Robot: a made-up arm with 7 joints. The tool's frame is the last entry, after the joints. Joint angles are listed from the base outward.
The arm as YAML. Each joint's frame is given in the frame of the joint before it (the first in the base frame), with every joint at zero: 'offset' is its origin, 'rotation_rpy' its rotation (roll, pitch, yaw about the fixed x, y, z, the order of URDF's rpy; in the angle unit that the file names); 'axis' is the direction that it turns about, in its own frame. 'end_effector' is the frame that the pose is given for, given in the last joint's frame.
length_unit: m
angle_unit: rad
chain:
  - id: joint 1
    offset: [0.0, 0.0, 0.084]
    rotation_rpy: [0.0, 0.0, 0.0]
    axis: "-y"
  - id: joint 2
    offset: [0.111, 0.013, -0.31]
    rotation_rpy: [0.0, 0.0, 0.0]
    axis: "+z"
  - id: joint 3
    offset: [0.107, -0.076, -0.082]
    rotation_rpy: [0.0, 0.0, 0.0]
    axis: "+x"
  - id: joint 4
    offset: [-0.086, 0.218, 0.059]
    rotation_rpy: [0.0, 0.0, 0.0]
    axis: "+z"
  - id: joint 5
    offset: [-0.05, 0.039, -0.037]
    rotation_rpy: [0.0, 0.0, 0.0]
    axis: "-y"
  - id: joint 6
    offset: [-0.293, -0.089, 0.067]
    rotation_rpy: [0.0, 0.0, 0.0]
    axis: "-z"
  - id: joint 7
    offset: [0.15, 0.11, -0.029]
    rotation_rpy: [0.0, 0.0, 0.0]
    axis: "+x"
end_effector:
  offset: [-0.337, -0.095, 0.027]
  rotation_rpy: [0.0, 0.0, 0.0]
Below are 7 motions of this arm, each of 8 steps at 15 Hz.
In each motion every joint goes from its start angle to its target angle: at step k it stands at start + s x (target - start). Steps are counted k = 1, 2, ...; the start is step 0. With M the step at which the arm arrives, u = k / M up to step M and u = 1 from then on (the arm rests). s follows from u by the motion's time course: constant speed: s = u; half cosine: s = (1 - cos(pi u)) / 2; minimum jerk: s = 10 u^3 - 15 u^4 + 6 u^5.
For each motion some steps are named. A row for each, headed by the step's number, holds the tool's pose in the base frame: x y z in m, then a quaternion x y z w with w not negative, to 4 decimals.
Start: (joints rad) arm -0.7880 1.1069 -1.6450 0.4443 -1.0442 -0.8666 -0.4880
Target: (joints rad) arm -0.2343 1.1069 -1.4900 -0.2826 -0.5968 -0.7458 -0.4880
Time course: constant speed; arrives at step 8
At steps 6, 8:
6: -0.4728 -0.1256 -0.2394 -0.7048 0.0938 0.5500 0.4381
8: -0.4443 -0.1853 -0.3650 -0.7160 -0.0270 0.4783 0.5078

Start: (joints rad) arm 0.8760 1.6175 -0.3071 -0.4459 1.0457 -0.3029 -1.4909
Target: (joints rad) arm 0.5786 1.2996 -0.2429 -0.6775 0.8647 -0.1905 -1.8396
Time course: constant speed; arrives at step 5
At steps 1, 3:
1: 0.5143 -0.3308 -0.6051 -0.3387 -0.9200 -0.1229 0.1539
3: 0.3273 -0.2660 -0.7236 -0.4360 -0.8350 -0.2372 0.2376

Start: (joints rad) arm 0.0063 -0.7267 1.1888 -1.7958 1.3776 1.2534 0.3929
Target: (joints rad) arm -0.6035 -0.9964 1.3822 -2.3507 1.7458 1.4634 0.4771
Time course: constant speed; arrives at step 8
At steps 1, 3, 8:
1: 0.4449 0.1144 -0.1671 0.2566 0.2160 0.9169 0.2165
3: 0.3778 0.0725 -0.2588 0.4040 0.2198 0.8558 0.2369
8: 0.1240 0.0238 -0.3822 0.7113 0.2170 0.6274 0.2311

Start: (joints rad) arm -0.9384 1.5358 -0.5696 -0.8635 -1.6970 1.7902 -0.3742
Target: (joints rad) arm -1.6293 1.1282 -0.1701 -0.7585 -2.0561 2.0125 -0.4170
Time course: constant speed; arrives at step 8
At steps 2, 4, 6, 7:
2: -0.3181 0.2144 0.0239 -0.8864 0.4066 -0.0369 0.2182
4: -0.2991 0.2325 0.0358 -0.9012 0.4155 0.0850 0.0894
6: -0.2918 0.2419 0.0418 0.8886 -0.4050 -0.2131 0.0320
7: -0.2925 0.2437 0.0450 0.8719 -0.3934 -0.2778 0.0886

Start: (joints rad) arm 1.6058 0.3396 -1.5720 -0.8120 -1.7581 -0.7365 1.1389
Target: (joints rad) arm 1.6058 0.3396 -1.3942 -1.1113 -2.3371 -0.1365 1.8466
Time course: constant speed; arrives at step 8
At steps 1, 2, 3, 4, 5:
1: 0.4977 0.3882 0.0252 0.6212 -0.4722 -0.0097 0.6253
2: 0.4760 0.4034 0.0528 0.6861 -0.4605 -0.0012 0.5633
3: 0.4521 0.4140 0.0825 0.7446 -0.4446 0.0042 0.4978
4: 0.4264 0.4196 0.1139 0.7965 -0.4251 0.0061 0.4299
5: 0.3998 0.4197 0.1464 0.8414 -0.4026 0.0042 0.3605

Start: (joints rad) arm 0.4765 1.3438 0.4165 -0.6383 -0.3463 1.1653 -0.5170
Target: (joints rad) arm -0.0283 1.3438 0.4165 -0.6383 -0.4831 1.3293 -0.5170
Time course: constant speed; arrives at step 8
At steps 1, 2, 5, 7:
1: -0.2118 -0.0654 0.0303 -0.3459 0.1640 -0.1845 0.9052
2: -0.2095 -0.0604 0.0470 -0.3588 0.1983 -0.1813 0.8939
5: -0.1951 -0.0454 0.0925 -0.3982 0.2963 -0.1677 0.8518
7: -0.1805 -0.0356 0.1180 -0.4248 0.3572 -0.1551 0.8172

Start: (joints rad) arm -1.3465 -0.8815 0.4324 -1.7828 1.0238 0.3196 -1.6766
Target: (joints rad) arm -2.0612 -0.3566 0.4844 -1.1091 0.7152 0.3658 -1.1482
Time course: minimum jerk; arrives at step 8
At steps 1, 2, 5, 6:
1: -0.2471 0.1807 -0.6732 0.6473 -0.4172 0.3754 0.5157
2: -0.2751 0.2348 -0.6413 0.6891 -0.4143 0.3646 0.4698
5: -0.3645 0.5492 -0.2430 0.8363 -0.4870 0.2162 0.1290
6: -0.3333 0.5942 -0.1044 0.8273 -0.5344 0.1669 0.0461

